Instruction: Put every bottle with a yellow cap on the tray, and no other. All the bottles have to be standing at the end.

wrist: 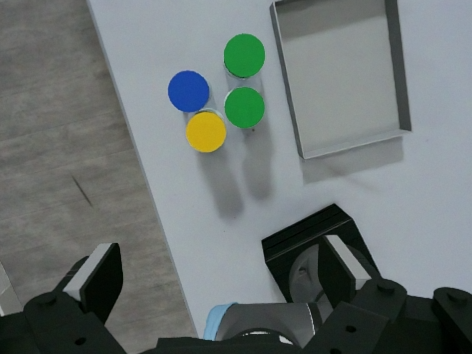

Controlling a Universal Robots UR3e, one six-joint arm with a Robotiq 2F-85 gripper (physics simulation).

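Note:
A bottle with a yellow cap (206, 132) stands on the table, left of centre in the view. A bottle with a blue cap (188, 91) stands close beside it, up and to the left. Two bottles with green caps (244, 56) (244, 108) stand in a row to the right of these. The grey tray (350, 80) lies at the upper right with no bottle in it. My gripper (220, 258) is open with nothing between its fingers, and its fingertips show below the bottles in the view.
The robot's black base block (310, 232) and a grey arm part with a light blue ring (270, 317) show at the lower middle, partly behind the right finger. The table's edge (145, 175) runs down the left, with grey wooden floor (60, 125) beyond it.

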